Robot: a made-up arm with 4 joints.
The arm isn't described. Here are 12 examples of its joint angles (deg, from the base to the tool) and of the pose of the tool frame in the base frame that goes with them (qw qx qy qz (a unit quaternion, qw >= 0); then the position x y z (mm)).
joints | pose
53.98 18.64 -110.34 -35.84 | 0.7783 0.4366 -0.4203 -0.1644 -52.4 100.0 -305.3
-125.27 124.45 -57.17 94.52 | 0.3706 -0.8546 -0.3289 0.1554 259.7 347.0 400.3
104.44 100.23 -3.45 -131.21 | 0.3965 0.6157 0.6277 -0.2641 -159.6 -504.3 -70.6
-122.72 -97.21 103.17 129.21 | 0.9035 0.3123 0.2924 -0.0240 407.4 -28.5 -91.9
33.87 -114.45 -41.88 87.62 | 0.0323 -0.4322 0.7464 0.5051 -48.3 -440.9 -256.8
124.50 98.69 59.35 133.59 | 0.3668 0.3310 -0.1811 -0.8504 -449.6 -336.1 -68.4
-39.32 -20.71 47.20 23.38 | 0.9860 -0.0927 0.0782 0.1145 6.8 -155.3 -393.6
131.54 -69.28 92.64 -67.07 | 0.1533 0.3394 -0.3287 -0.8679 256.8 196.5 235.0
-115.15 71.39 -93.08 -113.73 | 0.0147 0.0490 -0.2269 0.9726 173.8 98.7 464.8
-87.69 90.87 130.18 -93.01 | 0.9390 -0.0073 -0.0106 0.3436 -207.3 -185.8 303.2
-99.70 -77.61 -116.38 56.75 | 0.2555 -0.3573 0.0347 -0.8977 -420.6 81.2 55.1
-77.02 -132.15 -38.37 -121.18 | 0.1571 -0.9197 0.3373 -0.1250 96.4 418.1 -162.4
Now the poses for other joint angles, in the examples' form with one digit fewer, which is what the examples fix.
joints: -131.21 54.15 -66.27 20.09
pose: 0.176 -0.934 -0.217 0.225 92 126 557
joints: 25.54 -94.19 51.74 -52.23
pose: 0.404 -0.068 -0.383 0.828 384 -168 -62
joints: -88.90 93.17 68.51 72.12
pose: 0.128 0.182 0.974 -0.043 -494 134 299
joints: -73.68 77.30 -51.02 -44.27
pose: 0.382 0.410 -0.023 -0.828 54 478 143
